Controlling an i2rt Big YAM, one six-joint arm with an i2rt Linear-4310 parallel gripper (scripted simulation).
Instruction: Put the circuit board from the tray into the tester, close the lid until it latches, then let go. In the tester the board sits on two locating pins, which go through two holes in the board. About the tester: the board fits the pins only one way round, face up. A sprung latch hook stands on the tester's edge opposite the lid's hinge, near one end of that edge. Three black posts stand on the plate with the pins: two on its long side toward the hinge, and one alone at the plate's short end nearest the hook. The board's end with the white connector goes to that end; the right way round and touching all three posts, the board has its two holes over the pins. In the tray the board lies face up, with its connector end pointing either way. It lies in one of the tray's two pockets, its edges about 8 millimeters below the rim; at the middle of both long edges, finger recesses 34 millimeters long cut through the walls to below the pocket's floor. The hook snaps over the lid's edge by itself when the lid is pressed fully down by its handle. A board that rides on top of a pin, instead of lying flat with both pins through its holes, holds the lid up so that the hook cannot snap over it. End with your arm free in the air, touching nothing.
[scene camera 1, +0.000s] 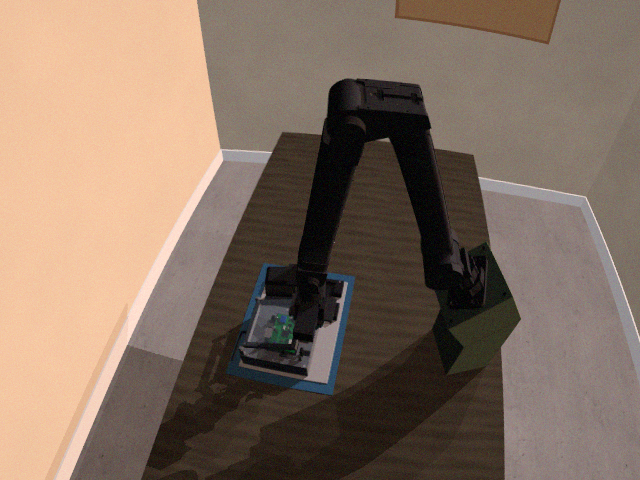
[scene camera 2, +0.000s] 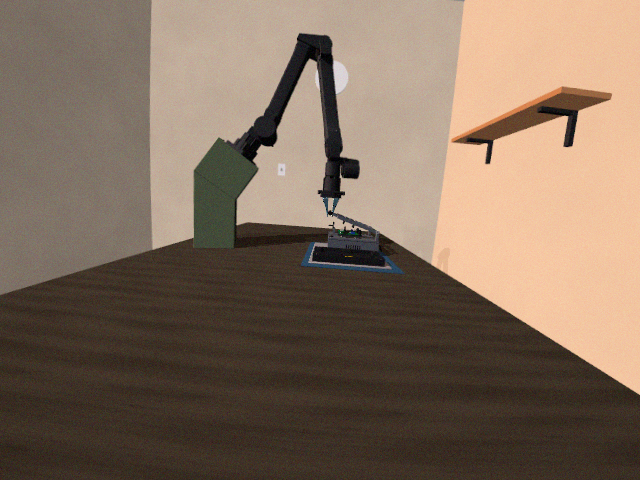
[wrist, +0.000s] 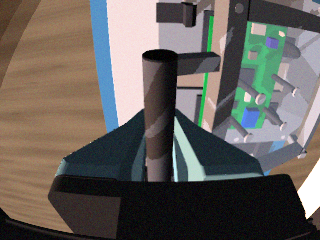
Labels:
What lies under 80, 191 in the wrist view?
My gripper.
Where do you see a tester lid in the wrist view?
At 255, 98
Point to a tester lid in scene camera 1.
271, 327

